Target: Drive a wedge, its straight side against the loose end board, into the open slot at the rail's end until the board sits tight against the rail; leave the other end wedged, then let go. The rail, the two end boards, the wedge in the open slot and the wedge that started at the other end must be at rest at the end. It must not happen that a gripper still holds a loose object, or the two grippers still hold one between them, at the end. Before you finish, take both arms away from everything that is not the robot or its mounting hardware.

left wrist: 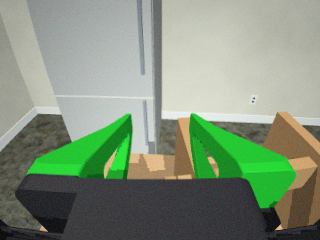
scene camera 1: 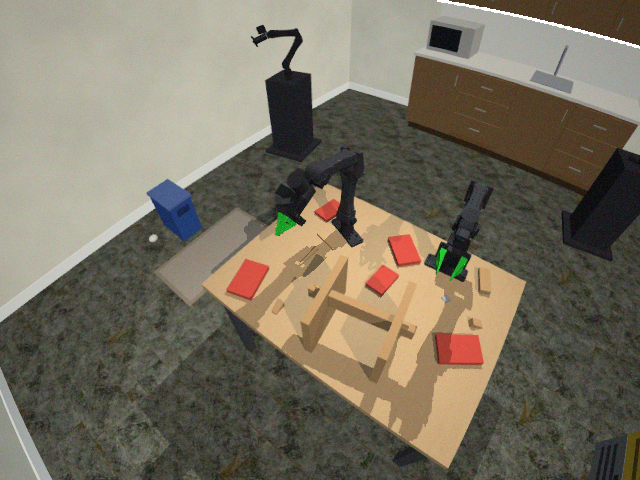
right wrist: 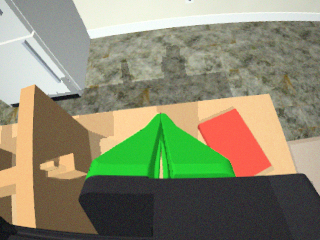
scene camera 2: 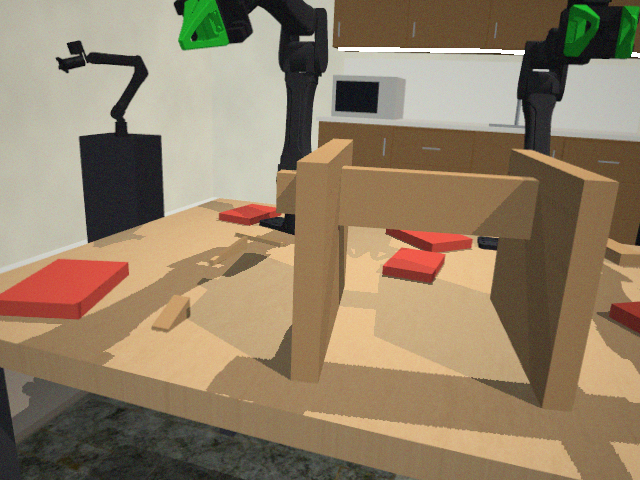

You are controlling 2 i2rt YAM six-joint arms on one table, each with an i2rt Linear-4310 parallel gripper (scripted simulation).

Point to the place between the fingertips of my left gripper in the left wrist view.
At 160, 121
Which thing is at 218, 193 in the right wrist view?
My right gripper.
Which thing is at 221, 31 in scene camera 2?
My right gripper.
